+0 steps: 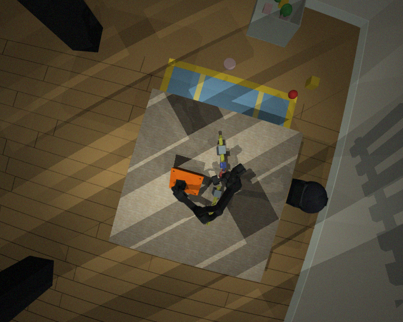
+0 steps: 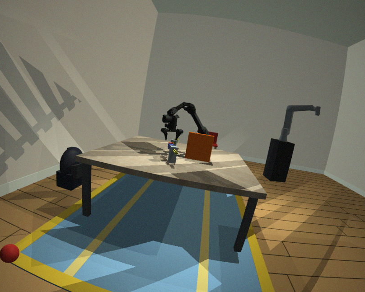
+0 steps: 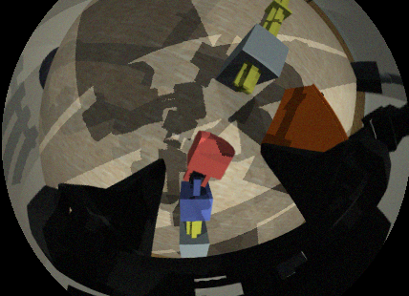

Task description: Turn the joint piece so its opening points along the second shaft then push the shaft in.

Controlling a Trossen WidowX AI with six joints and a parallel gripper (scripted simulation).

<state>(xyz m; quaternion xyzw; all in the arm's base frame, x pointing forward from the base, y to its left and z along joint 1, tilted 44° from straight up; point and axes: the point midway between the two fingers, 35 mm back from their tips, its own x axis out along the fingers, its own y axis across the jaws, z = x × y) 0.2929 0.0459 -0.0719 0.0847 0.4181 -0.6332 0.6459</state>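
Right now my gripper tip is 10 mm to the right of the red square joint piece and 40 mm above it.
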